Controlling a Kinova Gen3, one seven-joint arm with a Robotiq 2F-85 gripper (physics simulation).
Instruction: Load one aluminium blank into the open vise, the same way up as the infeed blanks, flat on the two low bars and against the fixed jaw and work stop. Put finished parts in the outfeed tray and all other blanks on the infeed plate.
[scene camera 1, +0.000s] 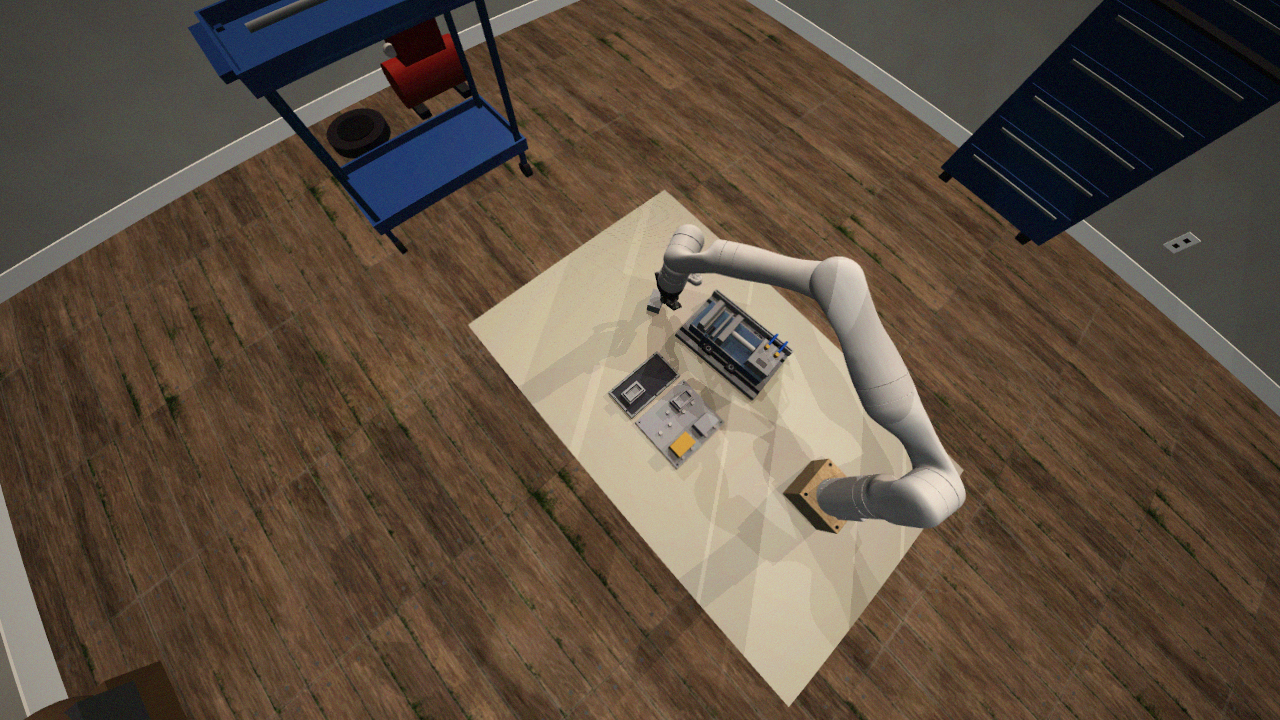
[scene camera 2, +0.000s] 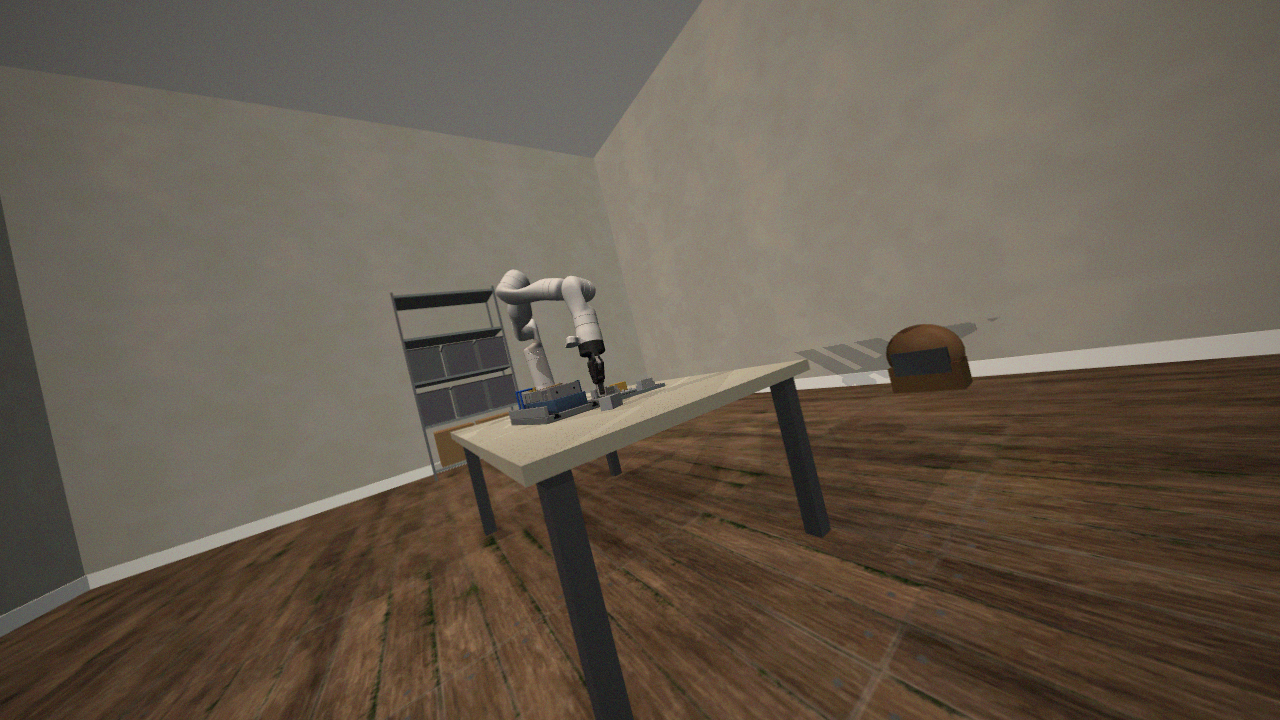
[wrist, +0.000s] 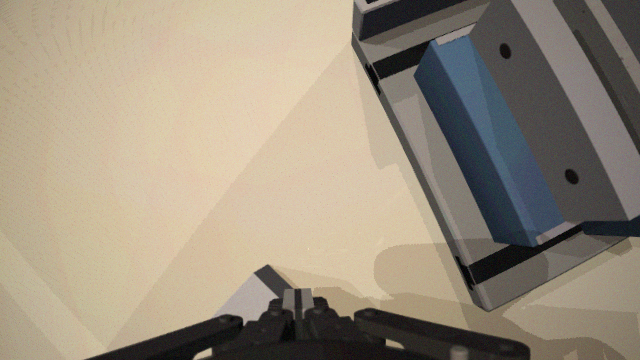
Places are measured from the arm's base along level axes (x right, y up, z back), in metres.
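Pixels of known places: gripper, fingertip midpoint: (scene camera 1: 663, 300) (scene camera 2: 602, 396) (wrist: 298, 307); arm's base, link origin: (scene camera 1: 833, 497) (scene camera 2: 545, 387).
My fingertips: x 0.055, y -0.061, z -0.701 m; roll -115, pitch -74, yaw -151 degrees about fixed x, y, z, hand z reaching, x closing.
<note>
For each thing: its top centre in the pictures, then the offset to it from my fingertips. Level surfaces: height alone.
- loose grey aluminium blank, top centre: (wrist: 269, 339) (scene camera 2: 609, 395) (scene camera 1: 656, 298) dx -0.013, dy -0.001, dz -0.020 m
- vise, top centre: (scene camera 1: 741, 333) (scene camera 2: 547, 387) dx +0.076, dy +0.063, dz +0.235 m
- light grey infeed plate, top centre: (scene camera 1: 680, 422) dx -0.204, dy -0.028, dz +0.307 m
- grey block, top centre: (scene camera 1: 706, 422) dx -0.158, dy +0.007, dz +0.354 m
- yellow block, top centre: (scene camera 1: 682, 444) (scene camera 2: 617, 383) dx -0.247, dy +0.007, dz +0.356 m
- grey piece, top centre: (scene camera 1: 683, 398) (scene camera 2: 609, 387) dx -0.161, dy +0.006, dz +0.263 m
- rectangular part with a recess, top centre: (scene camera 1: 633, 391) (scene camera 2: 644, 379) dx -0.254, dy +0.004, dz +0.159 m
- table, surface height: dy -0.039 m
My gripper (scene camera 1: 674, 306) (scene camera 2: 600, 391) (wrist: 298, 307) is shut with nothing between its fingertips. It is low over the table beside a loose grey aluminium blank (scene camera 1: 654, 305) (scene camera 2: 611, 402) (wrist: 241, 299). In the wrist view the fingers hide part of the blank. The vise (scene camera 1: 763, 359) (wrist: 525, 117) stands beside the gripper, with a blue block behind a grey jaw; its low bars are not clear. The light grey infeed plate (scene camera 1: 650, 422) bears a grey block (scene camera 1: 706, 423), a yellow block (scene camera 1: 682, 445) and another grey piece (scene camera 1: 682, 400). The dark outfeed tray (scene camera 1: 659, 367) holds a rectangular part with a recess (scene camera 1: 633, 392).
The arm's wooden base block (scene camera 1: 808, 497) stands on the table (scene camera 1: 760, 644) (scene camera 2: 680, 407). The vise has blue-handled fittings (scene camera 1: 778, 343) on top. A blue trolley (scene camera 1: 438, 167) and a blue drawer cabinet (scene camera 1: 1029, 192) stand off the table.
</note>
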